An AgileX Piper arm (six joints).
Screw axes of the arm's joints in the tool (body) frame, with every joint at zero. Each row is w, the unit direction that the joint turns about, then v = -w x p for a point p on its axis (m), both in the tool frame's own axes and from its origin. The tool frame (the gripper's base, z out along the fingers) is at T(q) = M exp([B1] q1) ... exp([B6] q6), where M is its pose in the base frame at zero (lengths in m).
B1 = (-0.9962, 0, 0.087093, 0, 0.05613, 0)
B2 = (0, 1, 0, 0.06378, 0, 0.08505)
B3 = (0, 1, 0, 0.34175, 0, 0.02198)
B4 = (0, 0, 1, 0, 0, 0)
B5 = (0, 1, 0, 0.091, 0, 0)
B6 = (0, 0, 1, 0, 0, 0)
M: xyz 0.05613 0 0.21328 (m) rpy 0 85 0 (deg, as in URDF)
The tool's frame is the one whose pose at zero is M.
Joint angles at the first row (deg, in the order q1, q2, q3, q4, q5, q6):
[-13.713 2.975 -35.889 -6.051 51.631 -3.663]
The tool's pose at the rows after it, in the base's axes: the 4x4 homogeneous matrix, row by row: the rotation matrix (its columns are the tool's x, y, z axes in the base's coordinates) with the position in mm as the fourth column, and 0 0 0 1 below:
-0.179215 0.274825 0.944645 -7.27; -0.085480 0.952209 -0.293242 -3.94; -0.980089 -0.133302 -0.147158 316.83; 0 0 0 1
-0.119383 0.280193 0.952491 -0.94; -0.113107 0.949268 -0.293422 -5.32; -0.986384 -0.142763 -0.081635 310.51; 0 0 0 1
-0.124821 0.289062 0.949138 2.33; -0.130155 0.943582 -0.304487 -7.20; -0.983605 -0.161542 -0.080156 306.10; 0 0 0 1
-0.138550 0.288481 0.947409 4.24; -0.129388 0.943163 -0.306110 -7.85; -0.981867 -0.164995 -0.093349 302.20; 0 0 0 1
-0.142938 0.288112 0.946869 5.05; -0.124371 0.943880 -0.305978 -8.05; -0.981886 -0.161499 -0.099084 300.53; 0 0 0 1
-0.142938 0.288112 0.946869 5.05; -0.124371 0.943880 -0.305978 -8.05; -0.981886 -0.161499 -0.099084 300.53; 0 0 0 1
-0.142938 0.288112 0.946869 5.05; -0.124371 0.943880 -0.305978 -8.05; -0.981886 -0.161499 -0.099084 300.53; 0 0 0 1
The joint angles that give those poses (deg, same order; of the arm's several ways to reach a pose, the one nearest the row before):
[-13.711 -0.087 -32.095 -4.883 45.764 -3.815]
[-13.715 -1.087 -28.876 -5.312 39.776 -3.871]
[-13.715 -1.096 -27.543 -6.539 38.430 -3.870]
[-13.716 -1.097 -26.761 -6.722 38.420 -3.872]
[-13.714 -1.097 -26.431 -6.724 38.422 -3.647]
[-13.714 -1.097 -26.431 -6.724 38.422 -3.647]
[-13.714 -1.097 -26.431 -6.724 38.422 -3.647]

